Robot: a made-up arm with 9 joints. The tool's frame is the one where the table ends.
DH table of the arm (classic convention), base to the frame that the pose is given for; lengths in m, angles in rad. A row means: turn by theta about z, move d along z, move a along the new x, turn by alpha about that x. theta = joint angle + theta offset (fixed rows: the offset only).
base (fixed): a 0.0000; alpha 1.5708; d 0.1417; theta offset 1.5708
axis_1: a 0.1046; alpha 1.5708; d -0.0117; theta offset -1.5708
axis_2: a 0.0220; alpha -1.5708; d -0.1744; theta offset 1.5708
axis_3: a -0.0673; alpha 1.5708; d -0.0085; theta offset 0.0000
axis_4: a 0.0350; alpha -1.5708; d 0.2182; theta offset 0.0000
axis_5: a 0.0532; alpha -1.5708; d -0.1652; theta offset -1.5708
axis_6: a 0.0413; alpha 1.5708; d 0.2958; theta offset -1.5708
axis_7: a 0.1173; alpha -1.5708; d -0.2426; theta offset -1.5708
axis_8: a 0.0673; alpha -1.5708; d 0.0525; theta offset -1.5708
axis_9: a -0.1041; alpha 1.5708; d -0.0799; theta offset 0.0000
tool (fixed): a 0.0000; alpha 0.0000; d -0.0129; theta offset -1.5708
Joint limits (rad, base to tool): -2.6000..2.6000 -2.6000..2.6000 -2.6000..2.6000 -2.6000..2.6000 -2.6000..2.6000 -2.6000..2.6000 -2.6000..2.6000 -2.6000..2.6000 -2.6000..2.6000
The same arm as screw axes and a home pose.
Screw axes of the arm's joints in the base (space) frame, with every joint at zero. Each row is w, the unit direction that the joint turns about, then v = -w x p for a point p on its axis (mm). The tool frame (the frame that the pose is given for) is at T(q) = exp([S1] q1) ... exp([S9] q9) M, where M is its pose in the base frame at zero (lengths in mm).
S1 = (1, 0, 0, 0.0, 141.7, 0.0)
S2 = (0, -1, 0, 37.1, 0.0, 11.7)
S3 = (0, 0, 1, 174.4, -10.3, 0.0)
S4 = (0, -1, 0, 28.6, 0.0, 57.0)
S5 = (0, 0, 1, -43.8, 22.0, 0.0)
S6 = (1, 0, 0, 0.0, -136.6, 97.0)
S7 = (0, 1, 0, 95.3, 0.0, 273.8)
S8 = (0, 0, 1, -339.6, -156.5, 0.0)
S9 = (-1, 0, 0, 0.0, 42.8, -272.3)
M: xyz 236.4 -376.4 -55.7 (mm) rpy 0.0000 0.0000 0.0000 (rad, as in URDF)
Joint limits (rad, base to tool): -2.6000..2.6000 -2.6000..2.6000 -2.6000..2.6000 -2.6000..2.6000 -2.6000..2.6000 -2.6000..2.6000 -2.6000..2.6000 -2.6000..2.6000 -2.6000..2.6000

